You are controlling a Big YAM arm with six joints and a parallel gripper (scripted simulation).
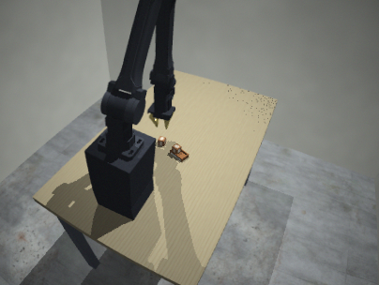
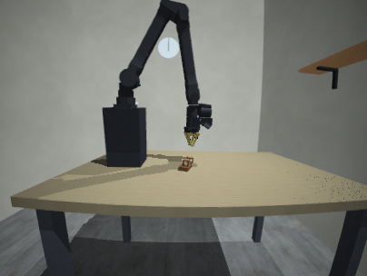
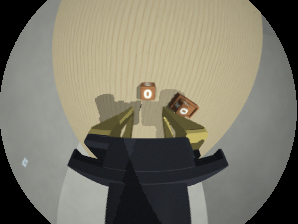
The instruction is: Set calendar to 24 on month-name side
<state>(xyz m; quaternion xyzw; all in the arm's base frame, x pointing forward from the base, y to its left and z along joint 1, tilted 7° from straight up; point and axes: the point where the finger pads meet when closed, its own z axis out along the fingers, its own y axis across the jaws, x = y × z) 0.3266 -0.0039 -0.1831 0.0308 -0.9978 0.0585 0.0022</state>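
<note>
Right now the brown digit cube is 8 cm below my hand. Also, from my hand: brown tray: 10 cm to the right, 9 cm below, 4 cm behind.
</note>
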